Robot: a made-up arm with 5 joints.
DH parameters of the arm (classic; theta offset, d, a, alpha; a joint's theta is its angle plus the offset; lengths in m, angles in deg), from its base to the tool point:
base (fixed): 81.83 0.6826 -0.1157 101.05
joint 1: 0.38 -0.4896 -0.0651 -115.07
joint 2: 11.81 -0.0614 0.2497 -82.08
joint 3: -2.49 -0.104 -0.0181 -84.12
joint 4: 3.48 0.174 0.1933 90
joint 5: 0 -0.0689 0.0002 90
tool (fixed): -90 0.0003 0 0
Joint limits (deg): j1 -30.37..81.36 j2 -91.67..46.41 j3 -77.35..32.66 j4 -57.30..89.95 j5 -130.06..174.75
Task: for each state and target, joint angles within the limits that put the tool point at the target. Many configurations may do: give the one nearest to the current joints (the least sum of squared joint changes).
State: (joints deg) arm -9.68 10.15 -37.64 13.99 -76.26
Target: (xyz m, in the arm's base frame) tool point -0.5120 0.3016 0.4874
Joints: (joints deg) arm -30.37 3.23 -40.34 -23.00 -76.26
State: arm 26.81 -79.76 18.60 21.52 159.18
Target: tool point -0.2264 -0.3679 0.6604
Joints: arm -18.04 -78.16 32.66 65.05 159.30
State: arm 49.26 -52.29 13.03 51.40 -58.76
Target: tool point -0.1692 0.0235 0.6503
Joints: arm 40.18 -8.88 20.07 89.95 -58.92
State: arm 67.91 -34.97 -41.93 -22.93 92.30
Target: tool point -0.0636 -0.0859 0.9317
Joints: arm 65.91 -65.49 -32.66 -47.52 92.27
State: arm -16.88 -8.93 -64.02 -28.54 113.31
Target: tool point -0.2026 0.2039 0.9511
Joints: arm 5.69 -35.24 -77.35 -24.75 113.29
